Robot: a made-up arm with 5 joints.
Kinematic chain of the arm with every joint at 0, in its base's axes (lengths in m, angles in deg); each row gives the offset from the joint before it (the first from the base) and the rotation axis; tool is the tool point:
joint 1: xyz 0 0 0.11 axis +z
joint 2: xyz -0.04 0 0.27 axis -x
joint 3: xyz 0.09 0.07 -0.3 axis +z
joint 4: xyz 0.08 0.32 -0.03 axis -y
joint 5: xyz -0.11 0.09 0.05 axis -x
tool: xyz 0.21 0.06 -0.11
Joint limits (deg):
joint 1: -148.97..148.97
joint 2: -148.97..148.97
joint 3: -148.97..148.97
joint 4: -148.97..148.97
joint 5: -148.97..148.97
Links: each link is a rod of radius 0.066 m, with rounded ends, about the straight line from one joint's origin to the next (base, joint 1, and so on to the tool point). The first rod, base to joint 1, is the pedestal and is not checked.
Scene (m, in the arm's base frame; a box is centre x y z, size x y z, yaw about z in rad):
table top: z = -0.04
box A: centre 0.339 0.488 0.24 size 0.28 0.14 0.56 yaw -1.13
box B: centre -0.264 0.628 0.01 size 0.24 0.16 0.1 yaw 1
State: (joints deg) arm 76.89 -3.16 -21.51 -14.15 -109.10
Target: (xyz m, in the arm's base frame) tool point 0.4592 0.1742 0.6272
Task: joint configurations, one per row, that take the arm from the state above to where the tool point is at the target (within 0.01 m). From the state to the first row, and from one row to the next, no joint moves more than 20 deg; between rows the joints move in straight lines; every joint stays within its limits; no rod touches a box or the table.
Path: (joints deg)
1: 69.01 -13.94 -24.34 -28.39 -98.09
2: 61.13 -24.73 -27.18 -42.62 -87.07
3: 53.26 -35.51 -30.01 -56.86 -76.06
4: 37.72 -52.30 -31.39 -65.56 -66.61
5: 22.18 -69.08 -32.77 -74.26 -57.16
6: 6.65 -85.87 -34.15 -82.97 -47.71
7: -8.89 -102.65 -35.52 -91.67 -38.26
8: -11.53 -99.74 -41.41 -103.13 -20.22
9: -14.17 -96.83 -47.29 -114.59 -2.19
10: -16.82 -93.92 -53.18 -126.05 15.85
11: -19.46 -91.01 -59.06 -137.51 33.88
12: -22.10 -88.10 -64.95 -148.97 51.92

